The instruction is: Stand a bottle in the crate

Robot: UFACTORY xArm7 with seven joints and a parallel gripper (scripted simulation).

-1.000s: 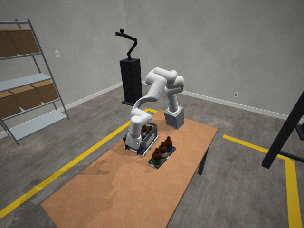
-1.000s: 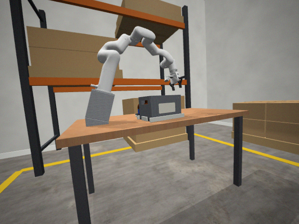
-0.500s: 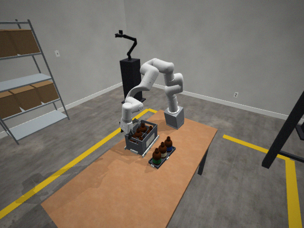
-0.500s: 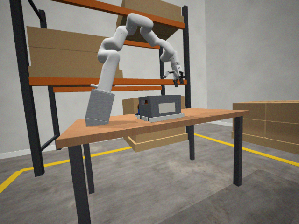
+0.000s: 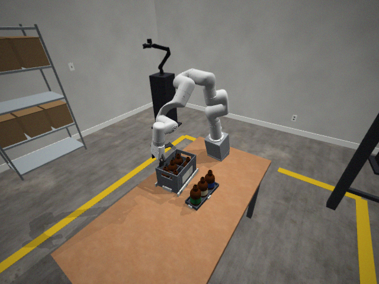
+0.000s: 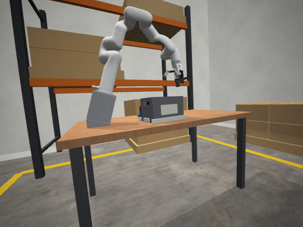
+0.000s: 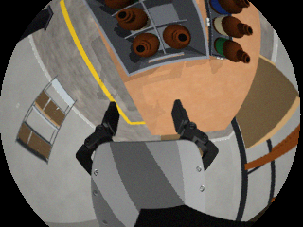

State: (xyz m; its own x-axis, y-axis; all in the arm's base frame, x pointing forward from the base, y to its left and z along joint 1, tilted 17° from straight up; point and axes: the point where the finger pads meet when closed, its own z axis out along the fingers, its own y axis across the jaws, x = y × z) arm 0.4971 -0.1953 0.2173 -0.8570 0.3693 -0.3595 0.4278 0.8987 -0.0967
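Now: hand 280 mm to the right of the bottle, 190 mm above it and 100 mm past it. Round my hand: crate 190 mm below, 160 mm behind, 40 mm to the left; then dark tray 290 mm to the left, 260 mm below, 100 mm behind.
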